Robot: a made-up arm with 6 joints.
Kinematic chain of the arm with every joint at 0, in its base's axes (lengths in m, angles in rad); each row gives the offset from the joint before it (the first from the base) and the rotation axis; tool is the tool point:
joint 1: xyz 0 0 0.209 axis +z
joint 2: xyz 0 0 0 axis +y
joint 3: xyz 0 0 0.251 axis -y
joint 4: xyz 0 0 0 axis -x
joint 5: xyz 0.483 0 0 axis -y
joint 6: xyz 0 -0.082 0 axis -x
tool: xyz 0 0 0
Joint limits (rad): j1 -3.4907..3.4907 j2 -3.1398..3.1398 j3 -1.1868..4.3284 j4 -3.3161..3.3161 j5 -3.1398..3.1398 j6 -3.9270..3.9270
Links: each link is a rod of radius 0.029 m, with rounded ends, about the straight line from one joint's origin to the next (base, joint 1, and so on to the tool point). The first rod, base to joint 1, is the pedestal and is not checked.
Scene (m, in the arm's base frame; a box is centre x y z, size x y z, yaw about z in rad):
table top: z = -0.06
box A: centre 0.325 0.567 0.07 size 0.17 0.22 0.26 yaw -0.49
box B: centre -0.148 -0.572 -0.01 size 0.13 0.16 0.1 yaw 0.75
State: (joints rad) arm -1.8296 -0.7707 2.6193 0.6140 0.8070 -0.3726
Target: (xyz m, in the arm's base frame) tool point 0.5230 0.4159 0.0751
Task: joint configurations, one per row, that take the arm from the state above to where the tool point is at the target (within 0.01 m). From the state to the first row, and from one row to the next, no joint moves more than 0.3 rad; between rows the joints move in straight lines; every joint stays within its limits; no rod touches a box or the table.
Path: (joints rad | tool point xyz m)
1: -2.0851 -0.7457 2.4928 0.4877 0.6800 -0.4760 | 0.2554 0.5992 0.3084
2: -2.3406 -0.7206 2.3662 0.3613 0.5529 -0.5793 | 0.3970 0.5197 0.3951
3: -2.5961 -0.6956 2.2397 0.2350 0.4259 -0.6827 | 0.5036 0.3989 0.4819
4: -2.8516 -0.6705 2.1132 0.1086 0.2988 -0.7861 | 0.5626 0.2530 0.5665
5: -3.1071 -0.6455 1.9866 -0.0177 0.1718 -0.8895 | 0.5688 0.1017 0.6463
6: -3.3627 -0.6204 1.8601 -0.1441 0.0447 -0.9928 | 0.5251 -0.0349 0.7191
7: -3.0980 -0.8148 2.0124 0.1161 0.2988 -0.7861 | 0.6407 0.1095 0.5215
8: -2.8333 -1.0092 2.1648 0.3762 0.5529 -0.5793 | 0.6383 0.2833 0.2969
9: -2.5686 -1.2036 2.3171 0.6363 0.8070 -0.3726 | 0.5230 0.4159 0.0751

